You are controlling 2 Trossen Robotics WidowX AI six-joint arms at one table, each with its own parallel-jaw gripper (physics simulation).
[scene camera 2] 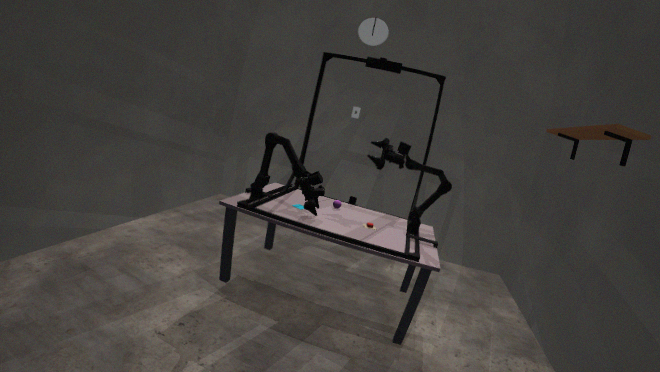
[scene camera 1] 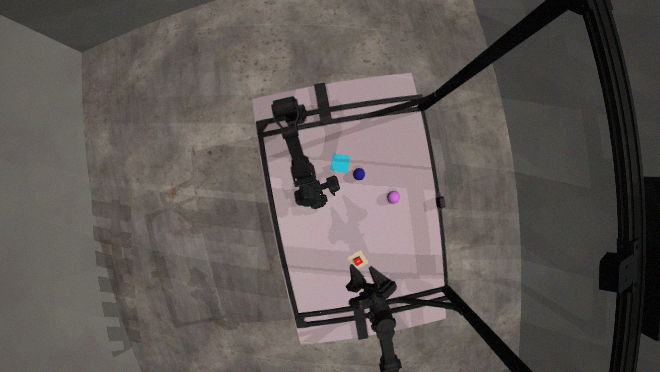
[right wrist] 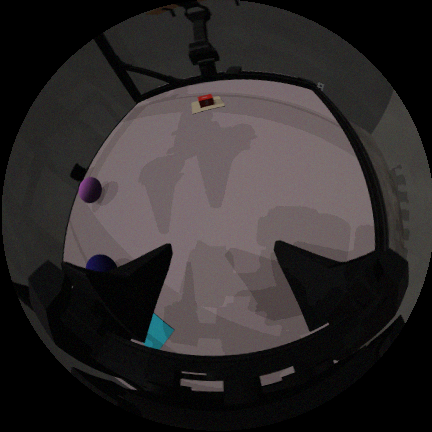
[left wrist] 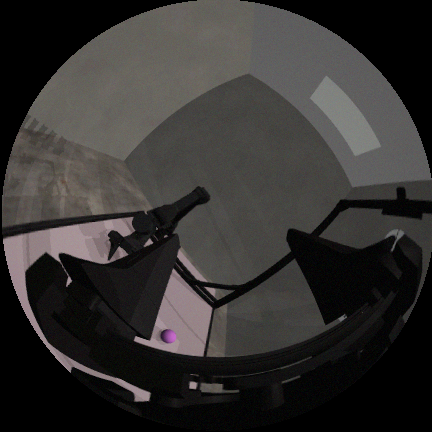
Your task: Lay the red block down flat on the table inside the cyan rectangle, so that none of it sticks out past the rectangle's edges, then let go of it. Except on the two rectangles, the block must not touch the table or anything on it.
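Frame: origin at the left arm's base, x ahead, y left, z up, level; millimetres.
Seen in the pictures: left gripper, fingertip midpoint: [scene camera 2: 369, 148] [scene camera 1: 360, 265] [left wrist: 234, 236]; right gripper, fingertip midpoint: [scene camera 2: 317, 211] [right wrist: 223, 247]; left arm's base, link origin: [scene camera 2: 412, 232] [right wrist: 209, 75]; right arm's base, link origin: [scene camera 2: 255, 197] [left wrist: 157, 234].
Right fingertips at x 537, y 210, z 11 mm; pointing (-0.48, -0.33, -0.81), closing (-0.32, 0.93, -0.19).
Observation:
Pixels of each thing's middle, then the offset from my right fingertips to it. "spot": a spot on its surface instead. Level surfaces: height alone.
- red block, body centre: [right wrist: 205, 100] [scene camera 1: 357, 260] [scene camera 2: 370, 225] 20 mm down, 288 mm back, 130 mm right
- pale yellow rectangle, surface spot: [right wrist: 217, 104] spot: 29 mm down, 278 mm back, 99 mm right
- cyan rectangle, surface spot: [right wrist: 159, 333] [scene camera 1: 333, 164] [scene camera 2: 298, 207] spot: 29 mm down, 141 mm ahead, 47 mm right
- dark blue ball, body centre: [right wrist: 101, 271] [scene camera 1: 359, 174] 4 mm down, 96 mm ahead, 151 mm right
- purple ball, body centre: [right wrist: 89, 189] [left wrist: 167, 335] [scene camera 1: 393, 197] [scene camera 2: 337, 204] 3 mm down, 10 mm back, 295 mm right
- table, surface height: 30 mm down
The red block [scene camera 1: 358, 261] [scene camera 2: 370, 224] [right wrist: 205, 100] lies on the pale yellow rectangle [scene camera 1: 363, 255] [right wrist: 217, 104]. The cyan rectangle [scene camera 1: 340, 163] [scene camera 2: 298, 206] [right wrist: 159, 333] lies on the table; in the right wrist view it shows partly, behind a finger. My right gripper [right wrist: 223, 247] is open and empty above the table, to the lower left of the cyan rectangle in scene camera 1 and well away from the red block. My left gripper [scene camera 1: 361, 269] [scene camera 2: 371, 152] [left wrist: 234, 236] is open and empty, high above the table; in scene camera 1 its tips appear close below the red block.
A dark blue ball [scene camera 1: 359, 174] [right wrist: 101, 263] lies close beside the cyan rectangle. A purple ball [scene camera 1: 393, 197] [scene camera 2: 337, 204] [left wrist: 168, 336] [right wrist: 90, 190] lies farther right in scene camera 1. Black frame bars run along the table [scene camera 1: 400, 145] edges, with posts rising from them.

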